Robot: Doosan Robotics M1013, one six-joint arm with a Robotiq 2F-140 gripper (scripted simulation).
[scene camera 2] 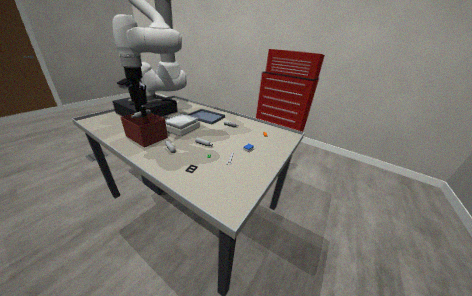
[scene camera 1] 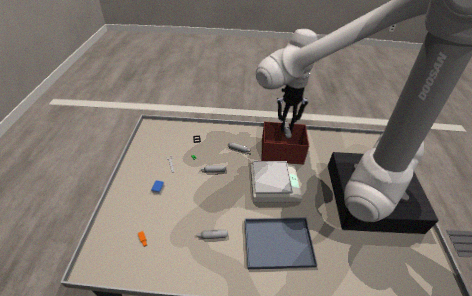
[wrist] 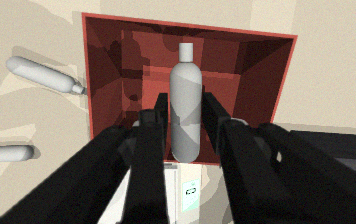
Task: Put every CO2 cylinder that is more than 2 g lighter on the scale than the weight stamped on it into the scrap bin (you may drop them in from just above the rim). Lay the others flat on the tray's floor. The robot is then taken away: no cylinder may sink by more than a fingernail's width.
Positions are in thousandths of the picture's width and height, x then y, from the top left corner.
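There's a red scrap bin here, and it shows in scene camera 2 (308, 444), in scene camera 1 (584, 495), and in the wrist view (361, 275) too.
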